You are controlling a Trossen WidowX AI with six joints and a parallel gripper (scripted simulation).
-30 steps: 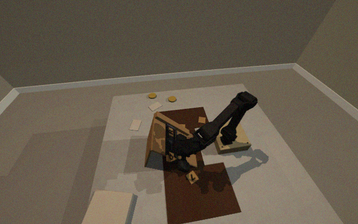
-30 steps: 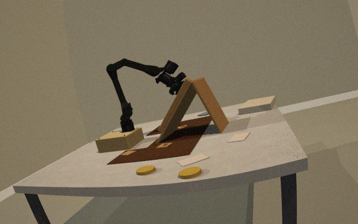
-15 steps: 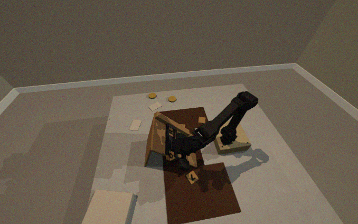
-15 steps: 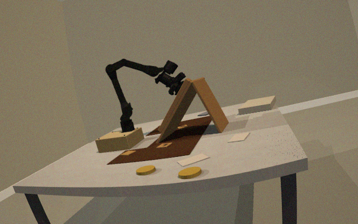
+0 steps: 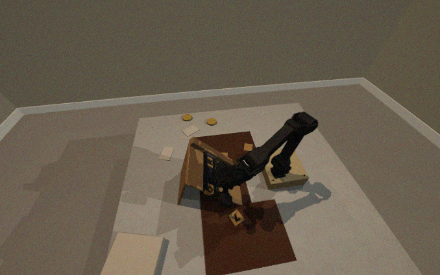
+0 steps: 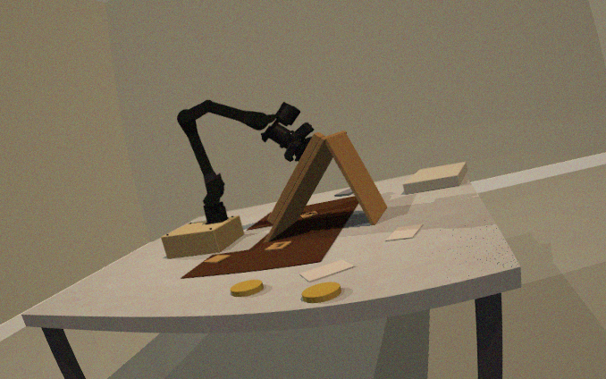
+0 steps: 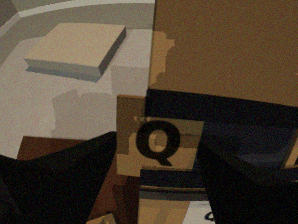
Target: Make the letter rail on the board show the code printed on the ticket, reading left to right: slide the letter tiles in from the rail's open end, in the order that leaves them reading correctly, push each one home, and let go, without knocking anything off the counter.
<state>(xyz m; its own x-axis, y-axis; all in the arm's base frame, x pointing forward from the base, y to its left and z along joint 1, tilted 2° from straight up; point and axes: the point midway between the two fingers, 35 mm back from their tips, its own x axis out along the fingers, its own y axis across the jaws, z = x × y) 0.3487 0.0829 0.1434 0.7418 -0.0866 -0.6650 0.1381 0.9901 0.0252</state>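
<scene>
My gripper tip is 70 mm past the white ticket, 70 mm to the left of it and 70 mm above it. The rest, counted from my gripper tip: flat beige box (370 mm ahead, 220 mm to the left, 160 mm below); brown mat (170 mm behind, 100 mm to the right, 180 mm below).
</scene>
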